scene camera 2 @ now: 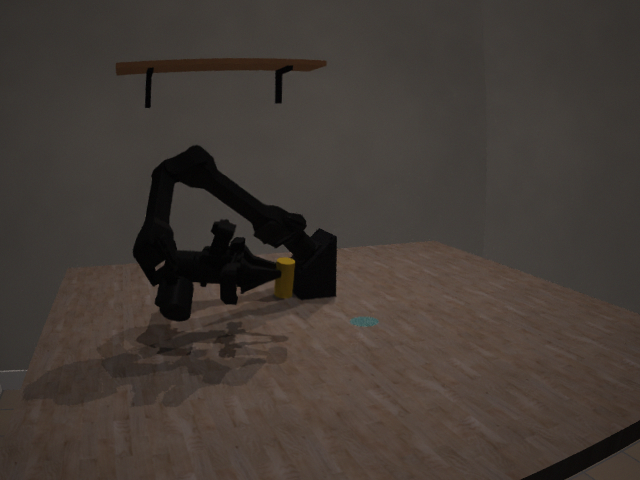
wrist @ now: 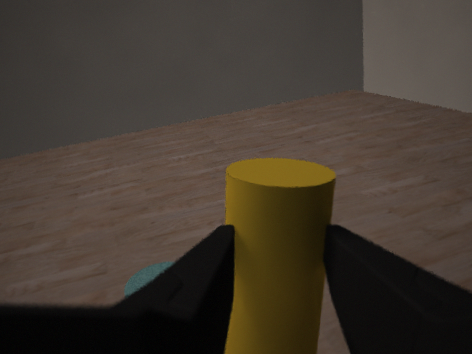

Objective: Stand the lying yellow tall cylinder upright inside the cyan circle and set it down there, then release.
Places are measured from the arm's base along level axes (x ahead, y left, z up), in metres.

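Pixels of known places: gripper, fingertip midpoint: (scene camera 2: 281, 270) (wrist: 278, 239); arm's base, link origin: (scene camera 2: 307, 252).
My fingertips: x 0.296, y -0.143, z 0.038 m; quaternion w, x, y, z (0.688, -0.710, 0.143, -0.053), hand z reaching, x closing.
Ahead of a thing's pixels: the offset from my fingertips to its top centre. "spot": to the spot under its first point.
The yellow tall cylinder @(0.000 m ahead, 0.005 m left, 0.022 m up) (scene camera 2: 284, 285) (wrist: 279, 260) is upright between the fingers of my gripper (scene camera 2: 280, 273) (wrist: 278, 239), which is shut on it at its upper half. In the scene view its shadow falls on the table apart from its base, so it is held above the table. The cyan circle @(spot: 0.051 m back, 0.186 m left, 0.135 m down) (scene camera 2: 364, 321) (wrist: 146, 278) lies flat on the table, to the right of the cylinder in the scene view. In the wrist view it shows at the lower left, partly hidden behind the left finger. The cylinder's lower end is out of the wrist view.
The arm's black base (scene camera 2: 321, 271) stands behind and to the right of the cylinder in the scene view. A brown shelf (scene camera 2: 222, 65) is mounted on the wall high above the arm. The wooden table's dark edge (scene camera 2: 584, 454) shows at the lower right.
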